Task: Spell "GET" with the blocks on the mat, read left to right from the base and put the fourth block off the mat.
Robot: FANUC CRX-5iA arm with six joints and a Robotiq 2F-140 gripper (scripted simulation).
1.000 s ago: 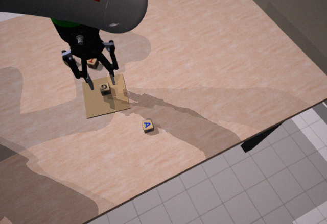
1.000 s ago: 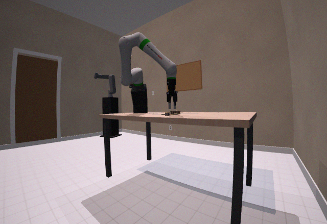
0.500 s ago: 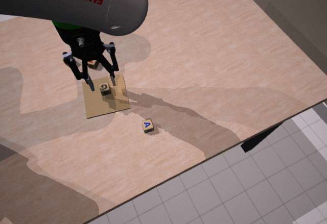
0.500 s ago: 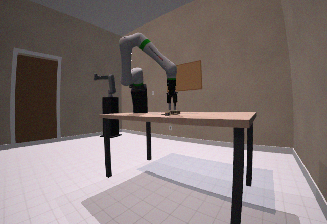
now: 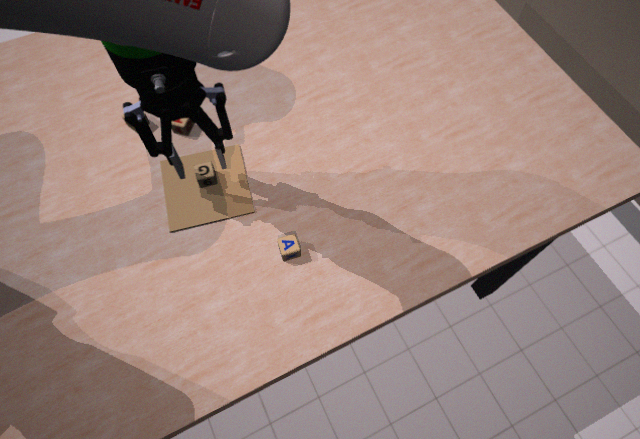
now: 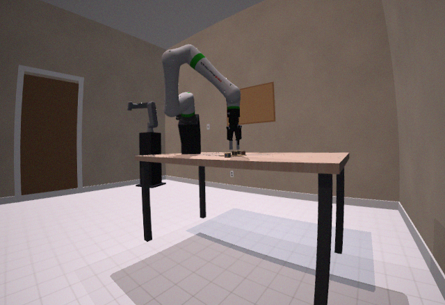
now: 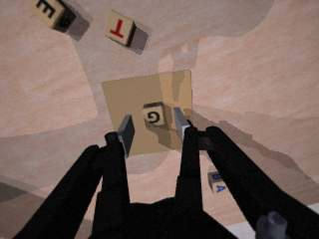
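Now: hand 1 cm past the tan mat, 1 cm to the left of it and 7 cm above it.
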